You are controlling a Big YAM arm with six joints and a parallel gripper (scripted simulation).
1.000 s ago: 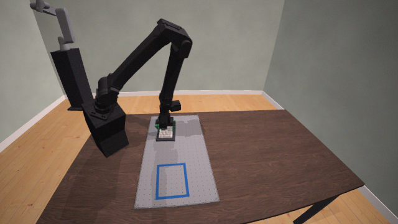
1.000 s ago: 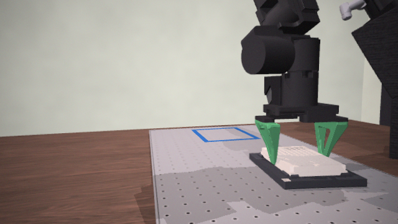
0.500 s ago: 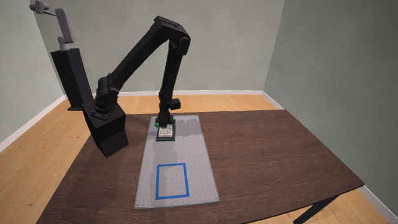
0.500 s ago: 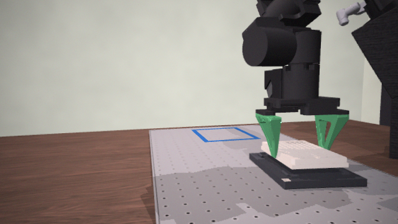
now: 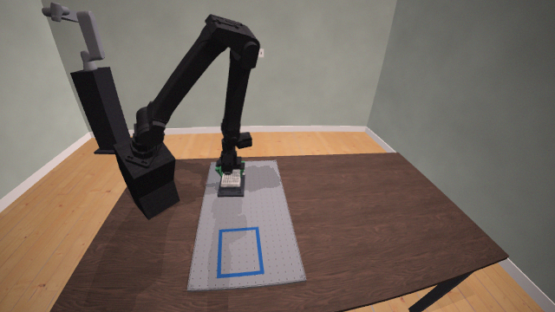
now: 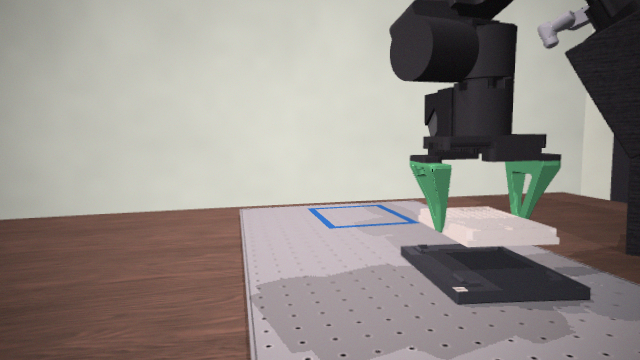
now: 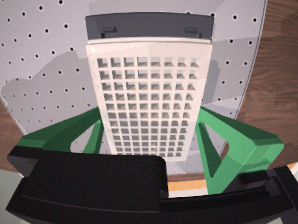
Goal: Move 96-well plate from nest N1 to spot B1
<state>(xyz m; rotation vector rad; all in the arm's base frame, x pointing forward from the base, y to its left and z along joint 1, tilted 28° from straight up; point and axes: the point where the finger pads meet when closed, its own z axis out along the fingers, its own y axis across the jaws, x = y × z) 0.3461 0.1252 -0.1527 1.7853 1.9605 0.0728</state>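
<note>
Right now the dark plate nest is 50 mm below my hand. The rest, counted from my hand: white 96-well plate (right at my hand).
</note>
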